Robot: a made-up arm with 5 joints.
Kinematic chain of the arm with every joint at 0, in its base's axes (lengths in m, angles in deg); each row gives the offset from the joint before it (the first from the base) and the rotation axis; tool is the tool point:
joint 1: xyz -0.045 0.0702 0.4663 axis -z
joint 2: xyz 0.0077 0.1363 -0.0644 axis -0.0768 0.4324 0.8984
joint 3: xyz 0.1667 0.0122 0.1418 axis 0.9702 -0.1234 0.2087
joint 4: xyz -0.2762 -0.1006 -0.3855 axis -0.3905 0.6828 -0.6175
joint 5: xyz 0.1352 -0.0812 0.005 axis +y
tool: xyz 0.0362 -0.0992 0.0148
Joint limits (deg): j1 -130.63..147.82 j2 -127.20..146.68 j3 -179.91..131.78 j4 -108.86..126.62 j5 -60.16..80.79
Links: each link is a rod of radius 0.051 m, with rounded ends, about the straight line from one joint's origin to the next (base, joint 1, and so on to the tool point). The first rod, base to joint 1, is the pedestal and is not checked.
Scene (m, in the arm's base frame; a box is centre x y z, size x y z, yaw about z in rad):
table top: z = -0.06
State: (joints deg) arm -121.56 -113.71 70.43 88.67 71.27
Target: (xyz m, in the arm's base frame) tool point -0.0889 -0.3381 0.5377
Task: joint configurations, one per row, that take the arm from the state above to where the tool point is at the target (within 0.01 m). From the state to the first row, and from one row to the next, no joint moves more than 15 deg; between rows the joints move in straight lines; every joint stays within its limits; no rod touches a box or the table.
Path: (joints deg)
1: -118.18 -104.84 56.37 92.15 70.54
2: -114.81 -95.97 42.30 95.64 69.82
3: -111.43 -87.10 28.24 99.12 69.09
4: -108.05 -78.23 14.18 102.61 68.36
5: -104.68 -69.36 0.11 106.09 67.63
6: -101.30 -60.49 -13.95 109.57 66.91
7: -97.92 -51.62 -28.01 113.06 66.18
8: -94.55 -42.75 -42.08 116.54 65.45
9: -91.17 -33.88 -56.14 120.03 64.72

